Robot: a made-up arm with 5 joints.
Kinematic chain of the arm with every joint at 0, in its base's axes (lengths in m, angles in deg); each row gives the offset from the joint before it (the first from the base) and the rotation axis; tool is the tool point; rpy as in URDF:
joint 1: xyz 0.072 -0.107 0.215 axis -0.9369 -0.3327 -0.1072
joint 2: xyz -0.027 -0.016 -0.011 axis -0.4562 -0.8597 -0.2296
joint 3: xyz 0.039 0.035 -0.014 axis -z
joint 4: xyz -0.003 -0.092 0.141 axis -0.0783 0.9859 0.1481
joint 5: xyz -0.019 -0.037 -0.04 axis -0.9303 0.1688 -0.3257
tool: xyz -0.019 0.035 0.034 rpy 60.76 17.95 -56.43
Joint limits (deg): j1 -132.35..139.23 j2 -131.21..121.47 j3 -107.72..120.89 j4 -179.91..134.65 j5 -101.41..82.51
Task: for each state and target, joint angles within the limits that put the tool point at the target. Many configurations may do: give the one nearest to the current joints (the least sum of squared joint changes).
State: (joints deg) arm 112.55 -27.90 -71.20 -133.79 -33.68
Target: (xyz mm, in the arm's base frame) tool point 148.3 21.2 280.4
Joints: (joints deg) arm 111.10 1.15 -45.29 -153.89 -60.47
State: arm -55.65 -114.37 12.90 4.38 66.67
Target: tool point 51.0 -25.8 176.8
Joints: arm -86.48 -112.66 -2.94 -13.61 62.80
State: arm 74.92 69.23 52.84 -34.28 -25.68
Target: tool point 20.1 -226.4 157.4
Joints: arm 102.87 96.67 55.59 -45.14 -31.34
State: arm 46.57 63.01 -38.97 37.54 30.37
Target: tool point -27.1 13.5 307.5
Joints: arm 46.06 53.22 -58.45 51.01 6.41
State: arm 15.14 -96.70 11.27 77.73 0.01
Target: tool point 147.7 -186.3 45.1
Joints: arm 16.65 -129.61 -6.38 82.00 -34.77
